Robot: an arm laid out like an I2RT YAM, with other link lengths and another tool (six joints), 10 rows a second.
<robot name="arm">
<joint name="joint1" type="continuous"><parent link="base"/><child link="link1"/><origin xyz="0 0 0.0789" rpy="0 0 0"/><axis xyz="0 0 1"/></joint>
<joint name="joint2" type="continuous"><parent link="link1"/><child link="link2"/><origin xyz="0.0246 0.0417 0.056" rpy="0 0 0"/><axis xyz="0 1 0"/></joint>
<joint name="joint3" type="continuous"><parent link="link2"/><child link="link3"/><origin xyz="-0.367 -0.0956 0" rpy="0 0 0"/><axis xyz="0 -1 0"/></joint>
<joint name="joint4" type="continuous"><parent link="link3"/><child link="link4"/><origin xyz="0.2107 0.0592 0.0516" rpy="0 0 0"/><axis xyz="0 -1 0"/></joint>
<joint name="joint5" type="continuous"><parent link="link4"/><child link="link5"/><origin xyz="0.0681 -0.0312 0.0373" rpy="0 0 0"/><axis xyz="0 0 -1"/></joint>
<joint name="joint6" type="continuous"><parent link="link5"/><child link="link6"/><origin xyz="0.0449 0 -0.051" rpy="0 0 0"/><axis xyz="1 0 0"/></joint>
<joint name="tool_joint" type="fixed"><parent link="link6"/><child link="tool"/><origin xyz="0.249 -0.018 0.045" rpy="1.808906 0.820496 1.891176"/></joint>
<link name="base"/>
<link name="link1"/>
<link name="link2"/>
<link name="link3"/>
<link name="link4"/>
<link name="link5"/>
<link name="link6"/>
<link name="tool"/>
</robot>
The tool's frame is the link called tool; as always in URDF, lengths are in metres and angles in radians. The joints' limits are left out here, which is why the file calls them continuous.
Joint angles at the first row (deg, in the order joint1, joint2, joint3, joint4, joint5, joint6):
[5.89 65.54 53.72 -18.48 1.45 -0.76]
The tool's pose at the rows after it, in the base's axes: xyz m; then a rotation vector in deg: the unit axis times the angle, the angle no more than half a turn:
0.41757 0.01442 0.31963 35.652 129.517 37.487
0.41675 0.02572 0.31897 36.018 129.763 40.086
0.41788 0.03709 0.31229 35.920 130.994 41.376
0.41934 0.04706 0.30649 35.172 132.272 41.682
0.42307 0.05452 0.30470 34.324 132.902 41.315
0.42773 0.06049 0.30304 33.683 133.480 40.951
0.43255 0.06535 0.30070 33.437 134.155 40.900
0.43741 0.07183 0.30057 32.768 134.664 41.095
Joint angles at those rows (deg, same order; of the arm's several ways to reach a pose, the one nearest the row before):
[6.43 65.65 54.74 -20.09 -2.52 1.91]
[8.04 65.66 54.78 -20.13 -2.77 4.10]
[9.84 66.41 54.67 -20.13 -2.57 5.42]
[11.53 67.22 54.67 -20.16 -2.08 5.86]
[13.21 68.11 54.98 -19.91 -0.97 6.03]
[14.36 69.18 55.46 -19.69 -0.21 6.06]
[14.94 70.36 56.10 -19.68 -0.05 6.17]
[15.58 71.45 56.88 -19.60 -0.06 6.16]

